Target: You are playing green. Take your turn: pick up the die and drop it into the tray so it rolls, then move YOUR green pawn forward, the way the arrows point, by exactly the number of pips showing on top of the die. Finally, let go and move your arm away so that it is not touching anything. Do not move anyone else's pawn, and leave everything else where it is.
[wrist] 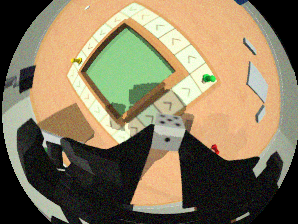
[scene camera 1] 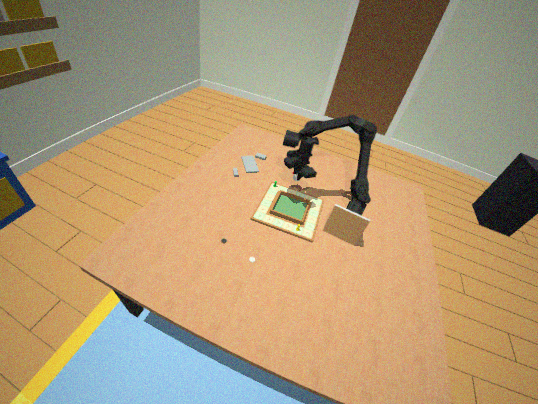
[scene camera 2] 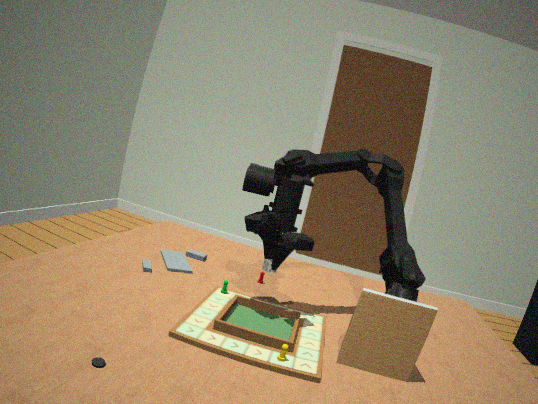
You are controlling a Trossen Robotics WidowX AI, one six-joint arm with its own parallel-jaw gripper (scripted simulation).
my gripper: holds a white die (wrist: 169, 131)
